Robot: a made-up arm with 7 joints.
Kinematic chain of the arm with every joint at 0, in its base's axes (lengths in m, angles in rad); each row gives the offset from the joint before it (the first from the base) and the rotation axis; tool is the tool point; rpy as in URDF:
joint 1: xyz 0 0 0.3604 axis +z
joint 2: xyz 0 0 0 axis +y
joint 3: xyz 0 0 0.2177 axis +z
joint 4: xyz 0.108 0 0 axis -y
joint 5: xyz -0.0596 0 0.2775 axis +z
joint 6: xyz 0 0 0 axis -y
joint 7: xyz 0.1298 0 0 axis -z
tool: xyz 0 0 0 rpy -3.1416 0 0
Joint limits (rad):
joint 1: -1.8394..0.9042
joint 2: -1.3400..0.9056
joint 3: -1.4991..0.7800
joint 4: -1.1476..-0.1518
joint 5: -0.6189..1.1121
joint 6: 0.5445..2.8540
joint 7: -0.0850..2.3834
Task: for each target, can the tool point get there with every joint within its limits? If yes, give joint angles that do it. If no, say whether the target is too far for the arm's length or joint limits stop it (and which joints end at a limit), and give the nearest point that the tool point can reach.
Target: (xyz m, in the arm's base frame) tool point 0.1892 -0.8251 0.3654
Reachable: no: too far | nearest point 0.1454 -0.6340 0.3797 | short by 0.197 m
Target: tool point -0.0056 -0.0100 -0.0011
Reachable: no: joint limits stop it (at a limit: joint 1, joint 2, joint 4, joint 6) | nearest point -0.1419 -0.4997 0.2043 | short by 0.548 m
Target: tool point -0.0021 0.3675 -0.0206
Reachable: no: joint limits stop it (at a limit: joint 1, joint 2, joint 4, joint 6) | nearest point 0.1539 0.5057 0.2386 | short by 0.333 m
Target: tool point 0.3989 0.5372 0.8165
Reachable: no: too far | nearest point 0.3235 0.4356 0.7303 | short by 0.153 m
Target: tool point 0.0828 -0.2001 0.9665
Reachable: yes | joints 0.5534 -0.2501 -1.0438 -0.3945 -0.1748 1.2594 1.1799
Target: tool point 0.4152 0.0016 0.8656
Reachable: yes | joints 0.2294 0.3585 -0.4021 -0.4744 0.3054 1.7377 2.1514
